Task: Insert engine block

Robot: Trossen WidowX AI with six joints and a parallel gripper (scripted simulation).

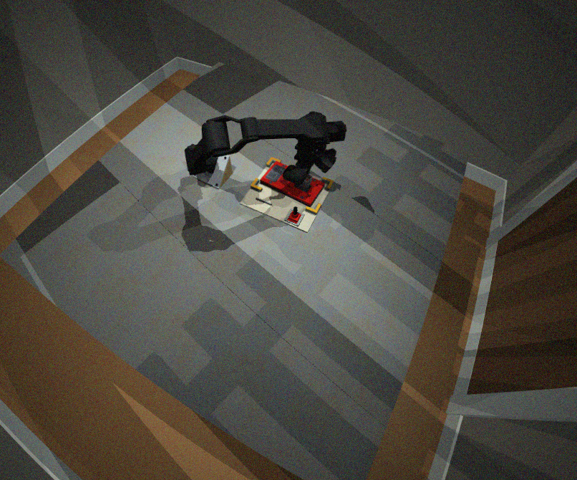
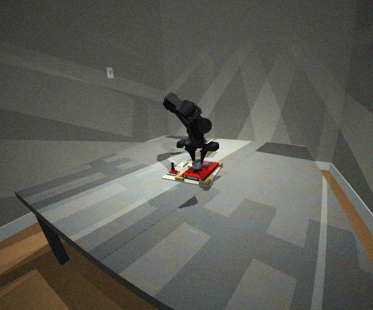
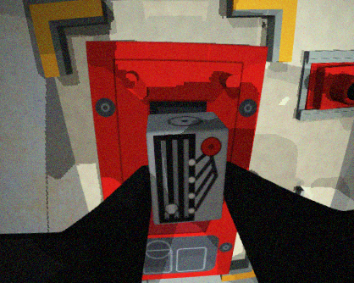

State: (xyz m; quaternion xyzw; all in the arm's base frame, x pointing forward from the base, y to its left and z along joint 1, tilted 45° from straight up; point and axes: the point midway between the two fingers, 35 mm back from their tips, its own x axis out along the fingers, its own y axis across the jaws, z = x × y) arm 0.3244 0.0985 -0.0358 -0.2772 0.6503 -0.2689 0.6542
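The engine block lies 1 cm below my gripper tip. Round my gripper tip: black upright post (12 cm to the right, 4 cm ahead, 3 cm below); then beige board (5 cm below, 3 cm behind, 2 cm to the right).
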